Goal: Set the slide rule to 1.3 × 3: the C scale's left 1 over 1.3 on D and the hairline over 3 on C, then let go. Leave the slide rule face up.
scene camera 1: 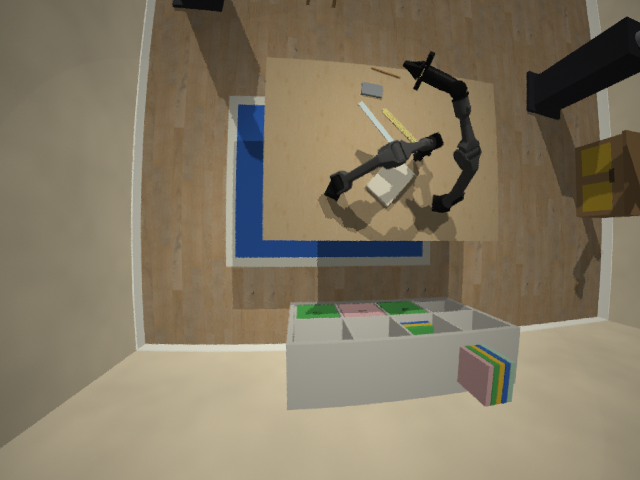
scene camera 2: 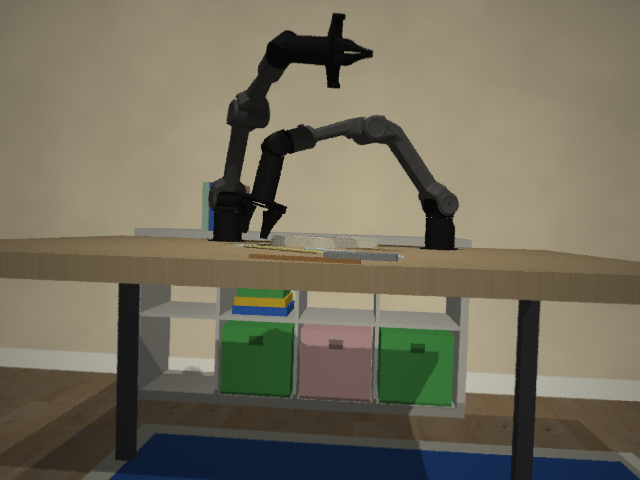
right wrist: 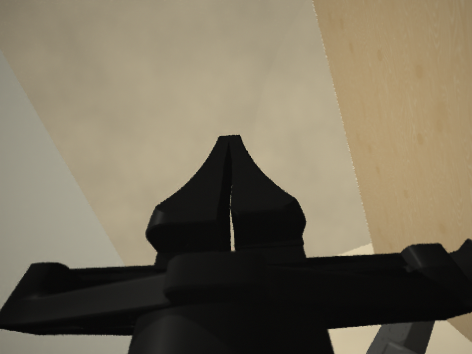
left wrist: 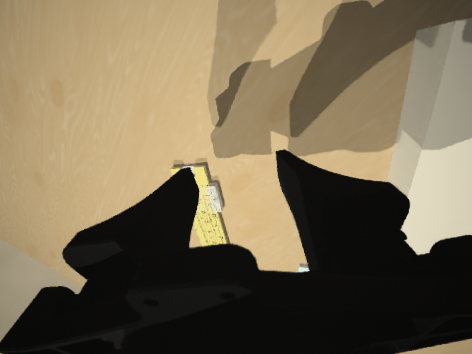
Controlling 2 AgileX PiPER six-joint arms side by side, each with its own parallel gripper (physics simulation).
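The yellow slide rule [scene camera 1: 398, 124] [scene camera 2: 279, 249] [left wrist: 212, 230] lies on the table, printed face up. In the left wrist view one end shows between my left fingers, close to one of them, with a pale bracket at its edge. The scale marks are too small to read, and the hairline cannot be made out. My left gripper [scene camera 1: 420, 156] [scene camera 2: 255, 234] [left wrist: 234, 172] is open, pointing down above the table near that end, with nothing between its fingers. My right gripper [scene camera 1: 406, 64] [scene camera 2: 370, 53] [right wrist: 230, 148] is shut and empty, held high and level, far above the table.
A pale block [scene camera 1: 391, 184] [scene camera 2: 325, 241] [left wrist: 445, 185] lies close to the left gripper. A pale blue strip [scene camera 1: 375, 121] [left wrist: 304, 268] lies beside the slide rule. A grey block [scene camera 1: 371, 89] [scene camera 2: 361, 255] and a brown stick [scene camera 1: 385, 72] [scene camera 2: 305, 258] lie beyond.
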